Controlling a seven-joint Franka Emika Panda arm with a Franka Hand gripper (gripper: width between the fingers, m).
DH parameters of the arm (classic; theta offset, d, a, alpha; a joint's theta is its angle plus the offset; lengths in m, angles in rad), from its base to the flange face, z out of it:
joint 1: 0 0.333 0 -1.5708
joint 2: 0 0 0 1.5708
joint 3: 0 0.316 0.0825 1.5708
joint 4: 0 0 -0.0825 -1.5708
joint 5: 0 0.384 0 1.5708
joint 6: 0 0 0.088 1.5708
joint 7: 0 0.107 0 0
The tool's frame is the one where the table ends.
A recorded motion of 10 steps. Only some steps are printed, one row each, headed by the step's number.
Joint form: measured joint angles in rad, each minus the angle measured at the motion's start. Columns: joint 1, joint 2, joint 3, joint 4, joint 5, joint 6, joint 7.
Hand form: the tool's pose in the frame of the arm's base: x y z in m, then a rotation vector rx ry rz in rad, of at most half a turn. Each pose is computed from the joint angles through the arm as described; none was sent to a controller.
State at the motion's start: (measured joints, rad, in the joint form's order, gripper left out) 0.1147 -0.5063 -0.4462 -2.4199 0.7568 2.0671 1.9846
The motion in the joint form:
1: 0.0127 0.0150 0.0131 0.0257 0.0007 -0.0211 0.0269
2: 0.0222 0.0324 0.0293 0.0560 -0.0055 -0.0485 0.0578
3: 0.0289 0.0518 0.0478 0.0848 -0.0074 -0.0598 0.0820
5: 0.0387 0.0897 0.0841 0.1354 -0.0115 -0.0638 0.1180
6: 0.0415 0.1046 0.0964 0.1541 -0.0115 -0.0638 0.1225
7: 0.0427 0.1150 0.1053 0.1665 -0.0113 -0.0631 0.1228
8: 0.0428 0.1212 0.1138 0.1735 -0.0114 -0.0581 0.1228
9: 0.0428 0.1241 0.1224 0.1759 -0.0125 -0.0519 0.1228
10: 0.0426 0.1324 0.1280 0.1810 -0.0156 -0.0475 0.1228
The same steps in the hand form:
1: 0.4143 -0.1076 0.5115 -0.6206 2.3170 0.8166
2: 0.4214 -0.0967 0.5188 -0.6408 2.3359 0.8369
3: 0.4295 -0.0869 0.5254 -0.6542 2.3500 0.8413
5: 0.4450 -0.0689 0.5359 -0.6783 2.3720 0.8307
6: 0.4509 -0.0628 0.5393 -0.6927 2.3746 0.8235
7: 0.4548 -0.0586 0.5413 -0.7049 2.3751 0.8171
8: 0.4576 -0.0552 0.5427 -0.7130 2.3746 0.8085
9: 0.4592 -0.0516 0.5433 -0.7210 2.3745 0.8002
10: 0.4619 -0.0496 0.5425 -0.7270 2.3792 0.7919

